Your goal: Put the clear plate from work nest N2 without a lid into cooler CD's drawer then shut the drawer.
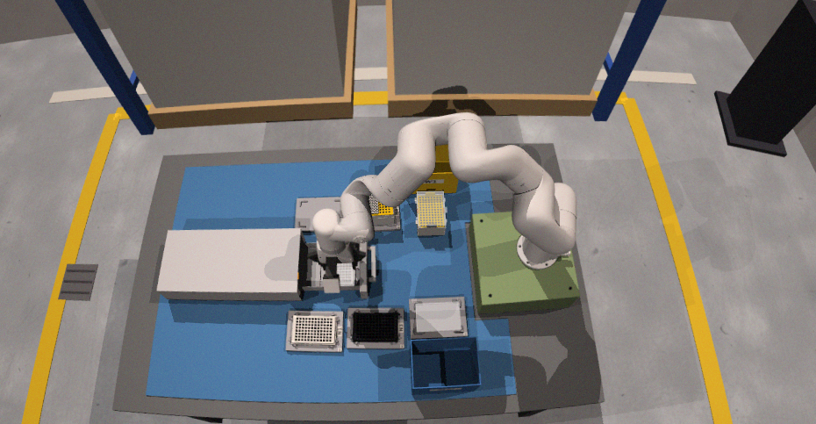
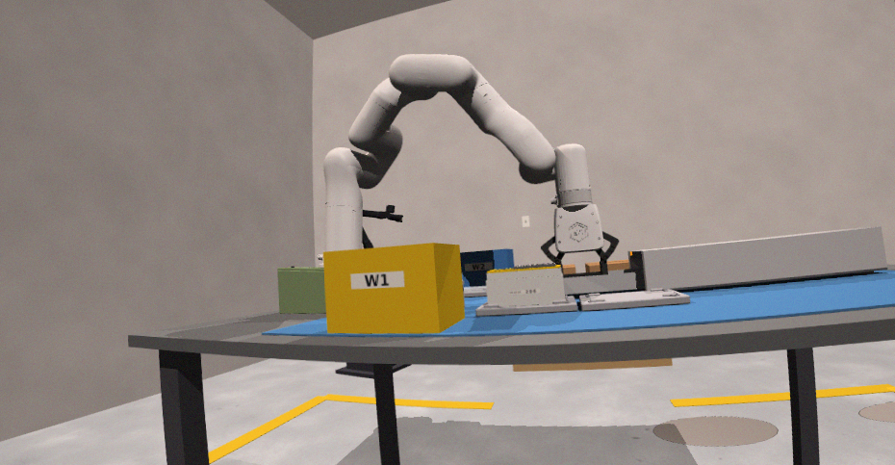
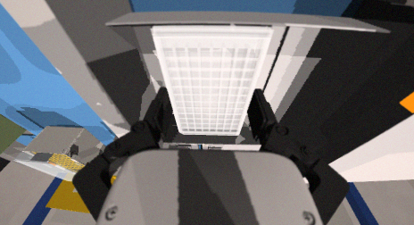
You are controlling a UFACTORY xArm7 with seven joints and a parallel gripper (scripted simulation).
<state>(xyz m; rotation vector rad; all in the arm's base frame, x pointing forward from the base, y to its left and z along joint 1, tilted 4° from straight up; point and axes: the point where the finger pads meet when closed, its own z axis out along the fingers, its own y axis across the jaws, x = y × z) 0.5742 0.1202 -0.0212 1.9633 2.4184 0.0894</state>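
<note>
My gripper is now 30 mm short of the drawer, 20 mm above it and 10 mm to the right of it. Also, from my hand: flat-topped pale plate: 310 mm behind, 100 mm to the left, 20 mm below; black plate: 160 mm to the left, 140 mm behind, 20 mm below; white plate: 210 mm to the left, 30 mm ahead, 20 mm below.
</note>
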